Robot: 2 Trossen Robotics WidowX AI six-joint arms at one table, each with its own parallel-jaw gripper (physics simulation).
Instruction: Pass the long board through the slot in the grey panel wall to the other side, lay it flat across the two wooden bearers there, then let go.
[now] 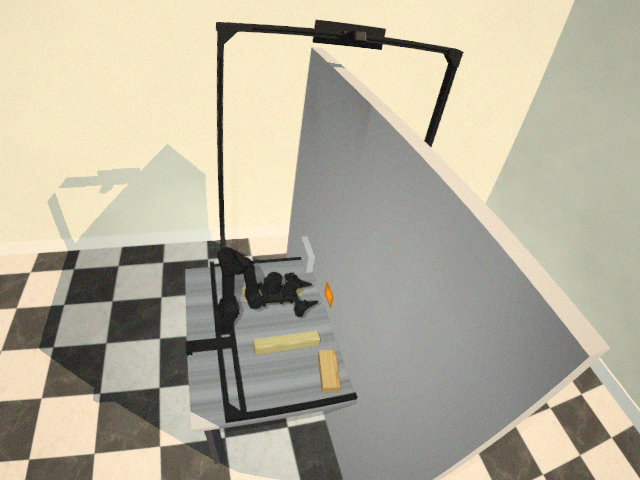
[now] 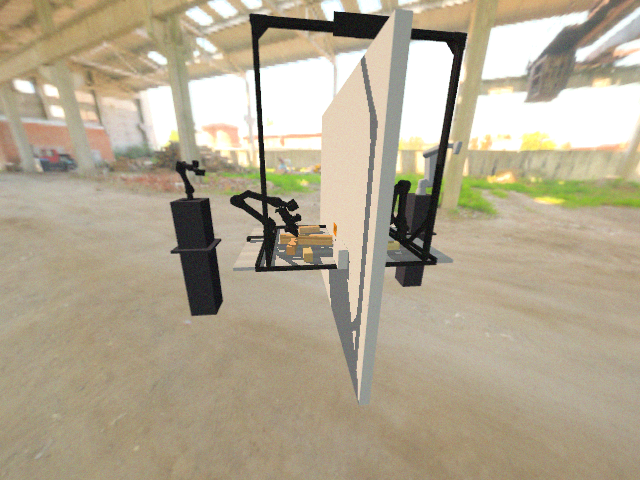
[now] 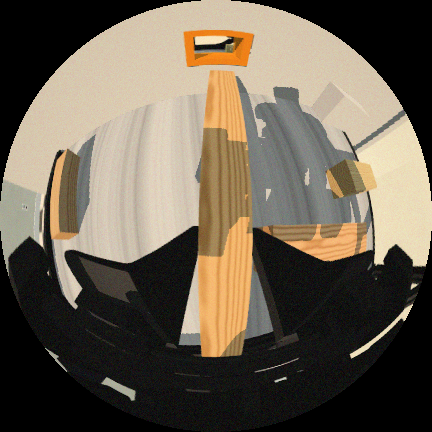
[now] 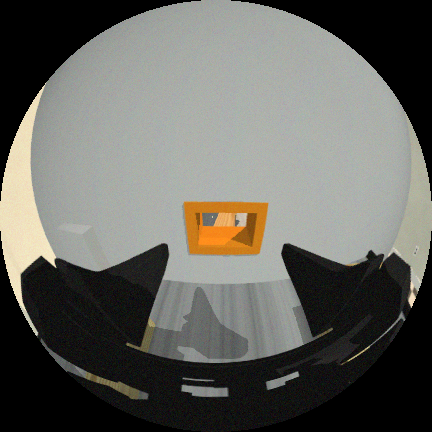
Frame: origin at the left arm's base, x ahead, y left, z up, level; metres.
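Where they show: left gripper, fingertip midpoint: (image 2: 297,235) (image 3: 224,232); right gripper, fingertip midpoint: (image 1: 315,293) (image 4: 227,250); right arm's base at its link origin: (image 1: 224,327) (image 2: 400,237).
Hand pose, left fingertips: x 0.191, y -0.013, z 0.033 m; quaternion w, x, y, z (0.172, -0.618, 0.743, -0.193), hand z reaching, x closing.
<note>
Things, the pixels of their top centre, and the offset from my left fingertips. "spot": a spot on its surface instead.
- long board at its top centre: (image 3: 225,155) (image 4: 229,200) (image 2: 306,235) 0.055 m ahead, 0.009 m right, 0.007 m up
- orange-framed slot at a spot on its surface: (image 4: 226,207) spot: 0.294 m ahead, 0.031 m right, 0.079 m up
- pale bearer at its top centre: (image 1: 287,339) 0.494 m ahead, 0.119 m left, 0.008 m down
- orange-brown block at its top centre: (image 1: 329,368) 0.365 m ahead, 0.266 m left, 0.014 m down
The long board (image 2: 317,239) (image 3: 225,190) points at the orange-framed slot (image 1: 328,294) (image 2: 334,229) (image 3: 189,50) (image 4: 226,207) in the panel wall (image 1: 387,258) (image 2: 346,155) (image 3: 125,60) (image 4: 225,125); its far end is just below and short of the slot. My left gripper (image 2: 295,234) (image 3: 224,232) is shut on the board, a finger against each side. Whether the board is lifted I cannot tell. My right gripper (image 1: 313,292) (image 4: 227,250) is open and empty beyond the wall, facing the slot. There, one pale bearer (image 1: 286,342) shows plainly; the other (image 1: 245,294) is mostly hidden under my right arm.
An orange-brown block (image 1: 329,370) lies by the wall on the right arm's side. On the board's side, blocks lie at the left (image 3: 65,195), at the right (image 3: 350,178) and beside the gripper's finger (image 3: 320,242). A pale bracket (image 1: 308,255) (image 2: 342,258) stands at the wall.
</note>
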